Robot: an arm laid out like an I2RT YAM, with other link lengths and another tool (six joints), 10 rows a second.
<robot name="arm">
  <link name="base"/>
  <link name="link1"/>
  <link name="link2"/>
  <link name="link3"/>
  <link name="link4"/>
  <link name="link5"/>
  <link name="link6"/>
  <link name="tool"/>
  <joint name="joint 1" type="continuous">
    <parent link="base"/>
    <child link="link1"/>
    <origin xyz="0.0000 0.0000 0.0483"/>
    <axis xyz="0 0 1"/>
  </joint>
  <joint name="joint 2" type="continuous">
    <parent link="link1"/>
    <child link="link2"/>
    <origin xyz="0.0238 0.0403 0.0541"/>
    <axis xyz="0 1 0"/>
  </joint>
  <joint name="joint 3" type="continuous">
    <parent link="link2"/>
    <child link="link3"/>
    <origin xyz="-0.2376 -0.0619 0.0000"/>
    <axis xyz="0 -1 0"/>
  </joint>
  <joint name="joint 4" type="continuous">
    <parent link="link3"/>
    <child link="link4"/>
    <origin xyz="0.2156 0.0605 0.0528"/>
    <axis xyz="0 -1 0"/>
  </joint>
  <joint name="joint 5" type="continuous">
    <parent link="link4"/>
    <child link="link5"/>
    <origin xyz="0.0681 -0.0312 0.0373"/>
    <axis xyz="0 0 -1"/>
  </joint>
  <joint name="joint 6" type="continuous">
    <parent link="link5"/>
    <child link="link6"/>
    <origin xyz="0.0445 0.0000 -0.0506"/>
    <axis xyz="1 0 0"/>
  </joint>
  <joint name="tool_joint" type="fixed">
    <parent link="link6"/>
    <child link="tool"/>
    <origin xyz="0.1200 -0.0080 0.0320" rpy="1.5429 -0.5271 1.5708"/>
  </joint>
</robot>
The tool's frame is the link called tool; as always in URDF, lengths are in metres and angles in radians. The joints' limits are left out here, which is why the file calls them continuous.
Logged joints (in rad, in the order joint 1, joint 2, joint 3, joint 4, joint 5, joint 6), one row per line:
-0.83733, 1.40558, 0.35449, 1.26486, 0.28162, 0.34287
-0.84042, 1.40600, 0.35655, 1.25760, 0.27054, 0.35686
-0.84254, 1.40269, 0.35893, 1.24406, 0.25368, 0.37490
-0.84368, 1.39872, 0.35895, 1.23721, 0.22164, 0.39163
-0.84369, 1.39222, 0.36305, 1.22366, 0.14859, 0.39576
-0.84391, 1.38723, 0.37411, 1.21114, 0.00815, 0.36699
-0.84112, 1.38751, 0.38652, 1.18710, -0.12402, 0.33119
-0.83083, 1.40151, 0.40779, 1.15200, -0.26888, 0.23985
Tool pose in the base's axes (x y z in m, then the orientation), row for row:
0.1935, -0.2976, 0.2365, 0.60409, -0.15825, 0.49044, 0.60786
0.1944, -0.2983, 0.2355, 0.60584, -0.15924, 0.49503, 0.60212
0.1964, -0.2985, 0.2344, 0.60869, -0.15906, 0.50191, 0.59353
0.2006, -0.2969, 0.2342, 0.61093, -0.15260, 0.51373, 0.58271
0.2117, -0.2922, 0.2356, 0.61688, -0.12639, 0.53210, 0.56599
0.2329, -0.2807, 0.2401, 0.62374, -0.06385, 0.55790, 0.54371
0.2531, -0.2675, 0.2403, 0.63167, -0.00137, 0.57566, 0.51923
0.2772, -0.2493, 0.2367, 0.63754, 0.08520, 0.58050, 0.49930
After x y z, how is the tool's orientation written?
As a quaternion, x y z w.
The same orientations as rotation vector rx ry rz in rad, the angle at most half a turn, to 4 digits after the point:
1.3959, -0.3657, 1.1333
1.4033, -0.3688, 1.1466
1.4149, -0.3697, 1.1666
1.4264, -0.3563, 1.1995
1.4504, -0.2972, 1.2511
1.4804, -0.1515, 1.3241
1.5150, -0.0033, 1.3806
1.5423, 0.2061, 1.4043

